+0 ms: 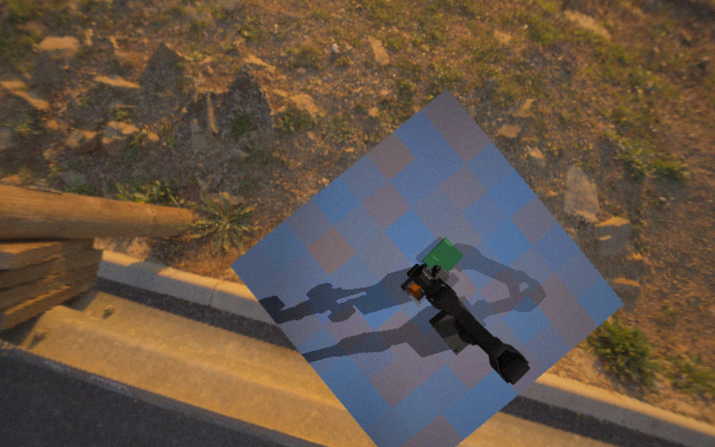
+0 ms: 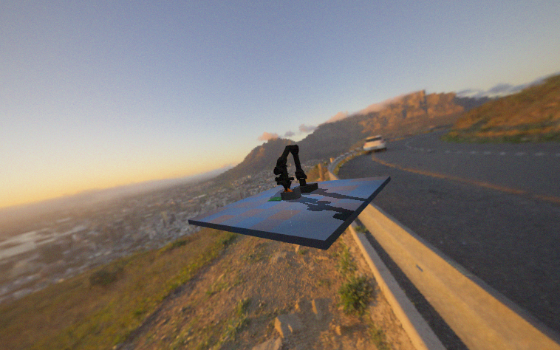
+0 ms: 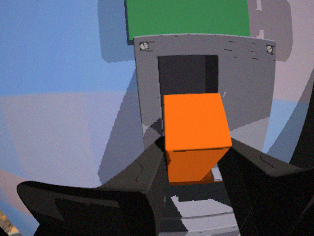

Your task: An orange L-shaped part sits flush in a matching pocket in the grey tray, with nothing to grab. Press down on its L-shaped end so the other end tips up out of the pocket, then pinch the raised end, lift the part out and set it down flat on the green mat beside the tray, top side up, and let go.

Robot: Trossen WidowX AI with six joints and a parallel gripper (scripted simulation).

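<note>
My gripper tip is 140 mm to the left of the green mat, 90 mm above it and 10 mm past it. The rest, counted from my gripper tip: orange L-shaped part (30 mm to the left, 30 mm below, 20 mm behind).
</note>
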